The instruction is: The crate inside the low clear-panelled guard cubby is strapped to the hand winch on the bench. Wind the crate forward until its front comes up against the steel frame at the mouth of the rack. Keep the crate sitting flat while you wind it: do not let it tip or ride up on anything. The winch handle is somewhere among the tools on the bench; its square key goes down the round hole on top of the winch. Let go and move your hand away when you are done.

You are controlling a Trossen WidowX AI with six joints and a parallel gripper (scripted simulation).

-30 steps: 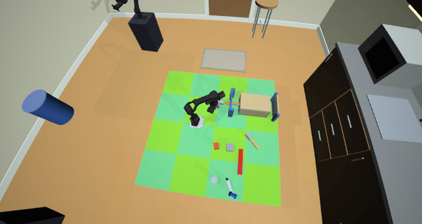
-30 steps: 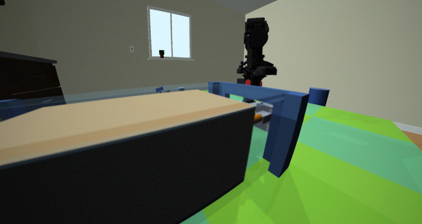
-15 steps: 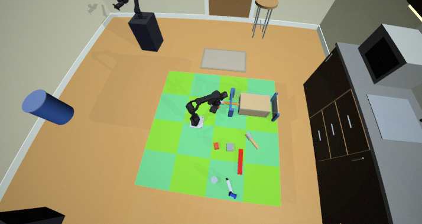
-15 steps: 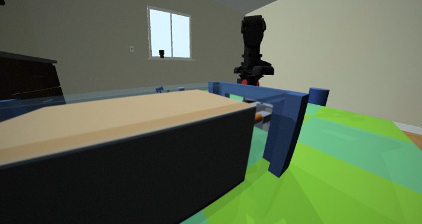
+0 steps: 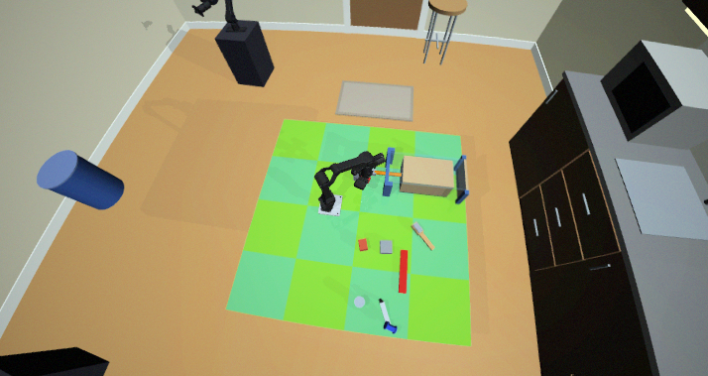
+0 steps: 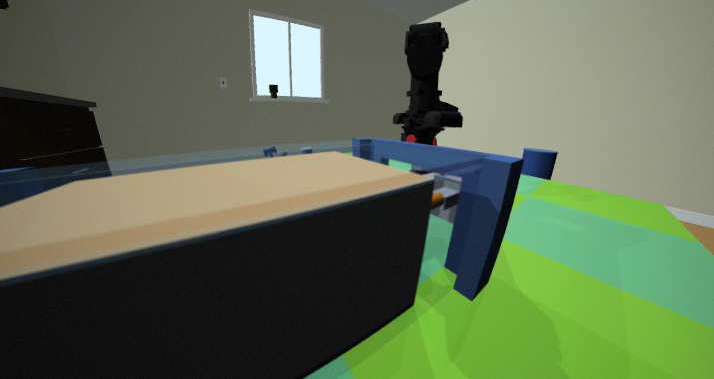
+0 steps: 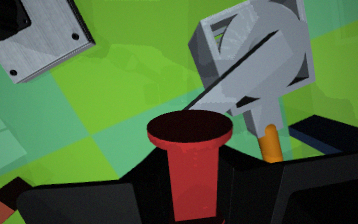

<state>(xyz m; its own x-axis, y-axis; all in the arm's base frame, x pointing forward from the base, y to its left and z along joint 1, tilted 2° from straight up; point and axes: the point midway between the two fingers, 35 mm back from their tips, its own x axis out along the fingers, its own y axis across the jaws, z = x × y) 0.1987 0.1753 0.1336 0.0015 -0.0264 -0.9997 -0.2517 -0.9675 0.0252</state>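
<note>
My gripper tip is now 3 cm to the right of the red-knobbed crank handle, 2 cm past it and 1 cm above it. The rest, counted from my gripper tip: blue steel frame (12 cm ahead, 11 cm to the left, 1 cm below); then grey winch (8 cm to the left, 8 cm below, 6 cm behind); then red knob (2 cm above).
</note>
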